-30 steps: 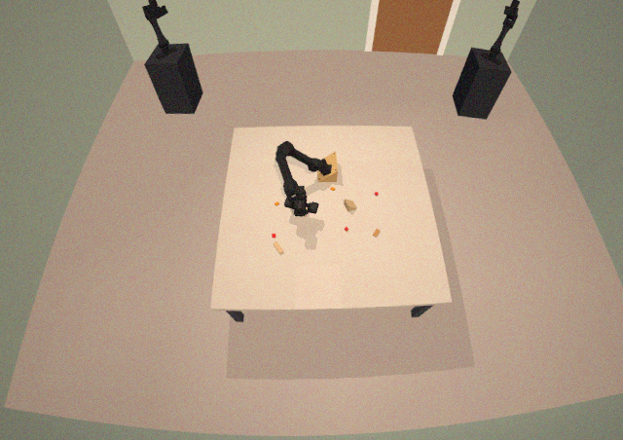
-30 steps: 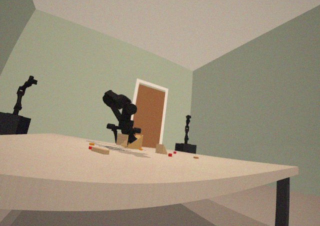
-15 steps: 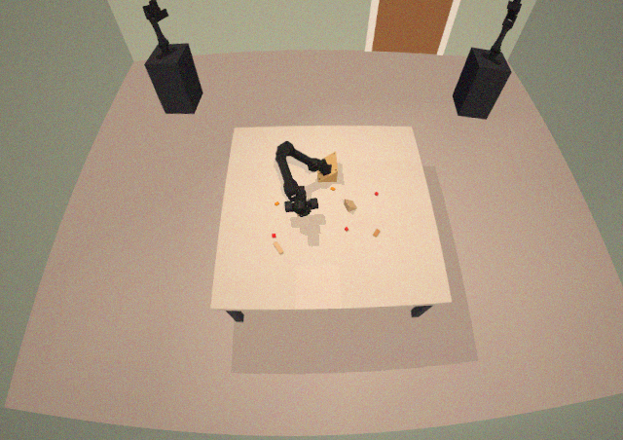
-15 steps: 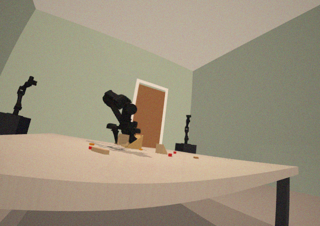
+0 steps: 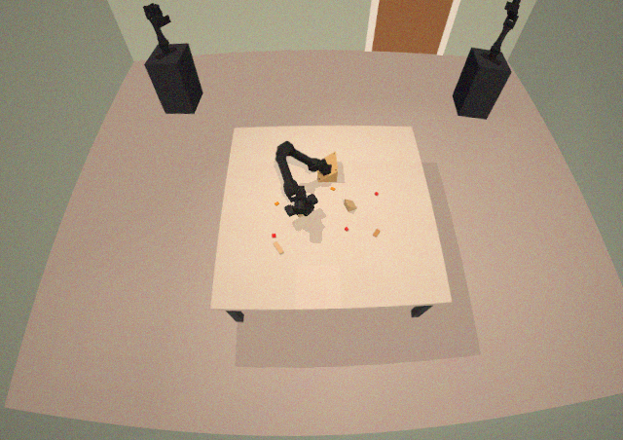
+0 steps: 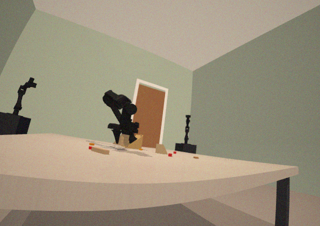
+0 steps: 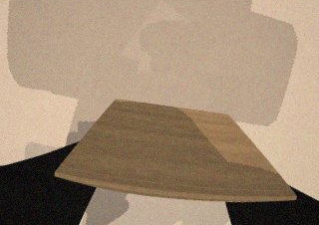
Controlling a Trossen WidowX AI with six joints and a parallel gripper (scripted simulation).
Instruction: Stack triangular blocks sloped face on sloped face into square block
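Right now my gripper tip is 10 mm short of the triangular block and 10 mm below it.
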